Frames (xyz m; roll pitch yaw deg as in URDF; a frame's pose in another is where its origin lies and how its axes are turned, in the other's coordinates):
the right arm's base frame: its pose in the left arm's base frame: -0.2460 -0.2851 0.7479 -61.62 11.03 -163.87
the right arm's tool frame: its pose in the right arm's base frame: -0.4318 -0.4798 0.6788 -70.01 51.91 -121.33
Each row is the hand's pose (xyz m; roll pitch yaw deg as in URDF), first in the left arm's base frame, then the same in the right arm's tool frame.
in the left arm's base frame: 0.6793 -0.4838 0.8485 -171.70 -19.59 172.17
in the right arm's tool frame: -0.0163 0.2461 -0.8711 -140.45 -69.87 63.33
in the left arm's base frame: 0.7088 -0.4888 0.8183 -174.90 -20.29 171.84
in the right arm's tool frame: -0.0250 0.2517 -0.9124 -142.01 -70.30 61.47
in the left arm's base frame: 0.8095 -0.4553 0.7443 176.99 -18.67 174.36
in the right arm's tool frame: -0.0005 0.2549 -1.0394 -157.23 -70.05 69.92
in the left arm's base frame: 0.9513 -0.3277 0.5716 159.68 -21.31 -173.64
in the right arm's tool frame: 0.1033 0.3243 -1.2644 155.37 -74.96 105.66
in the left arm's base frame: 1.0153 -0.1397 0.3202 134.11 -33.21 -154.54
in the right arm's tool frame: 0.2531 0.5105 -1.4777 60.29 -72.92 -173.74
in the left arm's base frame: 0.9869 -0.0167 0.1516 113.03 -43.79 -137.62
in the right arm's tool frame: 0.3489 0.6774 -1.5633 21.20 -60.67 -142.87
